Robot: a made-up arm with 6 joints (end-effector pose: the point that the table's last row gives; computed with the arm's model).
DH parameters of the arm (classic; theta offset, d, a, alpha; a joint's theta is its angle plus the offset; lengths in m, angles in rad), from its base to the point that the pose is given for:
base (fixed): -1.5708 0.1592 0 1.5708
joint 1: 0 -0.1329 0.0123 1.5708
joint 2: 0 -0.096 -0.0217 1.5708
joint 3: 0 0.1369 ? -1.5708
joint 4: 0 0.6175 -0.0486 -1.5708
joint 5: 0 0.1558 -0.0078 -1.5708
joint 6: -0.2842 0 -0.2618 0
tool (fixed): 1.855 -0.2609 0 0
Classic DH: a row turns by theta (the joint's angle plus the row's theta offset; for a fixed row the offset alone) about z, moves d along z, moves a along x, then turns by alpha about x.
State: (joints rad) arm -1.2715 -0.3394 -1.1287 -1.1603 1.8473 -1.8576
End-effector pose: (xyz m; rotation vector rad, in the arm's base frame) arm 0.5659 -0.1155 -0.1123 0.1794 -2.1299 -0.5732
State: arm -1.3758 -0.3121 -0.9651 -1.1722 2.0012 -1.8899
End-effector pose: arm 0.5083 -0.0241 -0.1061 0.3756 -2.1628 -0.8323
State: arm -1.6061 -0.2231 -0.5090 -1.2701 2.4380 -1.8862
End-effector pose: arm 0.3394 0.1648 0.0003 0.6675 -2.1740 -1.5642
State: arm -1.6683 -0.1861 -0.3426 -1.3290 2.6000 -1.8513
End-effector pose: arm 0.2812 0.2054 0.0592 0.6617 -2.1432 -1.8422
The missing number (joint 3, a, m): 0.1179
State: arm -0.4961 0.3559 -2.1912 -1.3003 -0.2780 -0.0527
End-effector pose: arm -0.2873 -0.7155 0.4894 -0.9679 1.4252 0.6048
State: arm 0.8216 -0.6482 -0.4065 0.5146 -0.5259 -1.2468
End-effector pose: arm 0.5780 -0.5326 -0.2521 -0.4778 -0.4631 -0.9576
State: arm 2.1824 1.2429 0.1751 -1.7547 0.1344 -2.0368
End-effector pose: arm 0.3347 -0.4776 0.7907 -1.5488 -1.6854 -0.5765
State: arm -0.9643 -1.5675 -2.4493 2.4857 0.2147 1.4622
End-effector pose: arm 0.7202 -0.3370 0.9990 -0.1048 -1.9199 -0.8601
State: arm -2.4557 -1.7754 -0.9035 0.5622 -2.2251 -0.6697
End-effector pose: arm 0.3211 -0.1721 0.4271 -2.1161 0.6068 -1.5680
